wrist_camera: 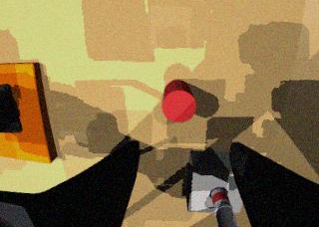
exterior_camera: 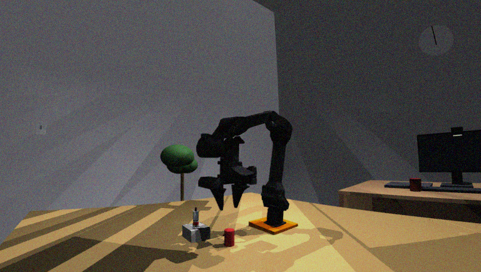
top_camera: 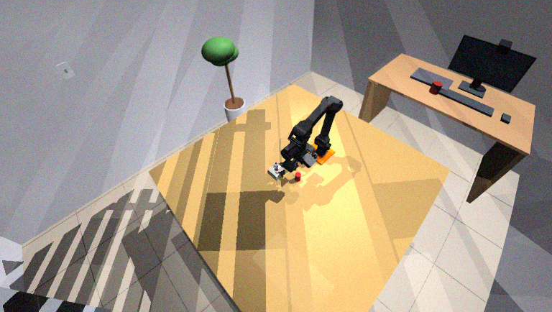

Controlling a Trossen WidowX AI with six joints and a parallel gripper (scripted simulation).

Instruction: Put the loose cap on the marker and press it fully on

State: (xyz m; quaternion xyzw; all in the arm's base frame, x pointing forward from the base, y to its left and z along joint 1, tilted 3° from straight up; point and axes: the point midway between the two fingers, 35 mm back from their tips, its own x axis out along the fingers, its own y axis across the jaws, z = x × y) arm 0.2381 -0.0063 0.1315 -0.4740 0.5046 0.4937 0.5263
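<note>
The red marker cap is 9 cm below my gripper tip. The rest, counted from my gripper tip: grey holder block 4 cm ahead, 11 cm to the right, 9 cm below.
</note>
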